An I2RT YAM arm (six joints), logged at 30 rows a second.
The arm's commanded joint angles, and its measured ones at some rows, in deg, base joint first. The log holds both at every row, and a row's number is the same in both.
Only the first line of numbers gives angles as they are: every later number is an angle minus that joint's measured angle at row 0.
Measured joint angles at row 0:
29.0, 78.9, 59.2, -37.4, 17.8, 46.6
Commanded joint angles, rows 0 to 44:
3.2, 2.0, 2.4, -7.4, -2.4, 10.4
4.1, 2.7, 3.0, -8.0, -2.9, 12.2
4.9, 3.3, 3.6, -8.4, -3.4, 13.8
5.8, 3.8, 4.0, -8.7, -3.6, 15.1
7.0, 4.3, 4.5, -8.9, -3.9, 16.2
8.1, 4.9, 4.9, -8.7, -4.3, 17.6
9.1, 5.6, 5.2, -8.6, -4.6, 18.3
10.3, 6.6, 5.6, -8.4, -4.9, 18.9
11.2, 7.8, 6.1, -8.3, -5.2, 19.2
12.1, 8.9, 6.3, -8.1, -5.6, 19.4
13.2, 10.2, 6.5, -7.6, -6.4, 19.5
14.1, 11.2, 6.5, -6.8, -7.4, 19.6
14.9, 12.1, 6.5, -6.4, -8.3, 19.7
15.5, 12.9, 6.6, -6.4, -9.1, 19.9
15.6, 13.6, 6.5, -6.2, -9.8, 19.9
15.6, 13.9, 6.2, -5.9, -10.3, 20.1
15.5, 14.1, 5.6, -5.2, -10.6, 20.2
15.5, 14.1, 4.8, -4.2, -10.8, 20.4
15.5, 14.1, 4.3, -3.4, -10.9, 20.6
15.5, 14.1, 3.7, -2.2, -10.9, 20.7
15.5, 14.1, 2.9, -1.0, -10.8, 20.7
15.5, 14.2, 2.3, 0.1, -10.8, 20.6
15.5, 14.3, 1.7, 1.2, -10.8, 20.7
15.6, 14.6, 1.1, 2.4, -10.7, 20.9
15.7, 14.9, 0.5, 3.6, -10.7, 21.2
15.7, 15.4, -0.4, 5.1, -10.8, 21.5
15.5, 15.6, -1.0, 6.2, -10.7, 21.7
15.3, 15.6, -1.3, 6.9, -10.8, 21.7
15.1, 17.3, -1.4, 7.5, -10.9, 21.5
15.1, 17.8, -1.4, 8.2, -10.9, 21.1
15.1, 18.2, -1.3, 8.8, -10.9, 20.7
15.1, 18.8, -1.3, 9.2, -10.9, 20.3
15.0, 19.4, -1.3, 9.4, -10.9, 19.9
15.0, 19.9, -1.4, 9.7, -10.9, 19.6
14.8, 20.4, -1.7, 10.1, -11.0, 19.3
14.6, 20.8, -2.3, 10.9, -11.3, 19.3
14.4, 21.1, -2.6, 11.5, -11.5, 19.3
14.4, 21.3, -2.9, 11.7, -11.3, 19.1
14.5, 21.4, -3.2, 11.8, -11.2, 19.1
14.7, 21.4, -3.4, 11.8, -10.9, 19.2
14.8, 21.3, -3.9, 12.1, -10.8, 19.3
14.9, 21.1, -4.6, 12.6, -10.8, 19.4
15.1, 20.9, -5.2, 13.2, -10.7, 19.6
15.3, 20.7, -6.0, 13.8, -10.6, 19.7
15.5, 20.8, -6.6, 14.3, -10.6, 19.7
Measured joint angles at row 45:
15.1, 18.6, -2.8, 12.3, -9.7, 19.4
